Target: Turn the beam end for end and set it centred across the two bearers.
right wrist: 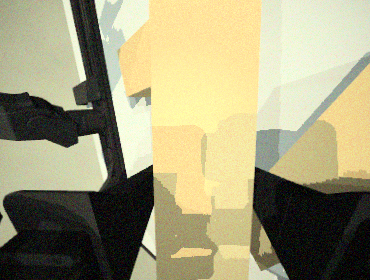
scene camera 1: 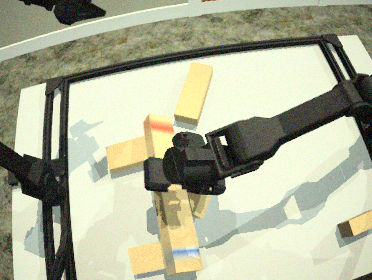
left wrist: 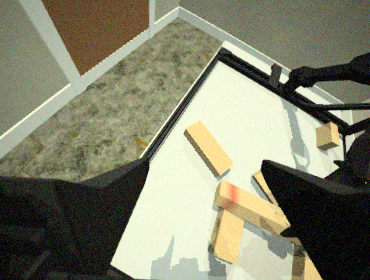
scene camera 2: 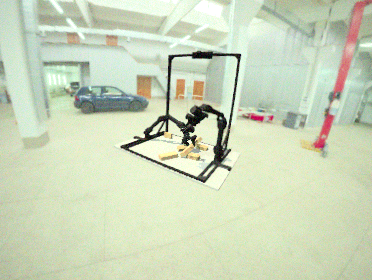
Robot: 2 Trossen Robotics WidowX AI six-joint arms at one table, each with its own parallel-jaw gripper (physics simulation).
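Pixels of known places: left gripper, between the fingertips: (scene camera 1: 97, 7) (left wrist: 204, 163) (scene camera 2: 183, 129); right gripper, between the fingertips: (right wrist: 199, 167) (scene camera 1: 166, 186) (left wrist: 278, 223) (scene camera 2: 192, 147); left arm's base, origin of its link: (right wrist: 101, 120) (scene camera 1: 54, 194) (scene camera 2: 217, 160); right arm's base, origin of its link: (left wrist: 285, 90) (scene camera 2: 147, 137).
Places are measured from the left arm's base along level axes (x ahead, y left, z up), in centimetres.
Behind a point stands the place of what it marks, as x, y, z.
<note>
The long wooden beam (scene camera 1: 182, 230) {32.4, -14.5, 7.9} (left wrist: 252, 207) {30.0, 6.2, 6.1} (right wrist: 205, 75) {31.9, 3.1, 5.3} has a red band at its upper end and a blue band at its lower end in scene camera 1. It lies across the right ends of two wooden bearers, the upper one (scene camera 1: 125, 156) {21.3, 6.3, 1.9} (left wrist: 228, 237) {21.3, 7.6, 1.9} and the lower one (scene camera 1: 145, 259) {22.7, -19.2, 1.9}. I cannot tell whether it touches them. My right gripper (right wrist: 199, 167) {30.3, -3.6, 4.0} is shut on the beam near its middle, one finger on each side. My left gripper (left wrist: 204, 163) {23.4, 27.2, 30.9} is open and empty, away from the beam; its arm shows at the left edge of scene camera 1.
A loose wooden block (scene camera 1: 194, 92) {41.4, 21.0, 1.9} (left wrist: 209, 148) {40.7, 21.9, 1.9} lies beyond the red end. Another block (scene camera 1: 202, 205) {37.6, -9.0, 2.2} shows partly beside the beam's middle, mostly hidden. A further block (scene camera 1: 362, 223) {74.1, -22.8, 4.4} (left wrist: 327, 136) {74.0, -20.9, 2.8} lies at the right of scene camera 1. A black frame rail (scene camera 1: 200, 52) {46.2, 36.2, 0.1} borders the table.
</note>
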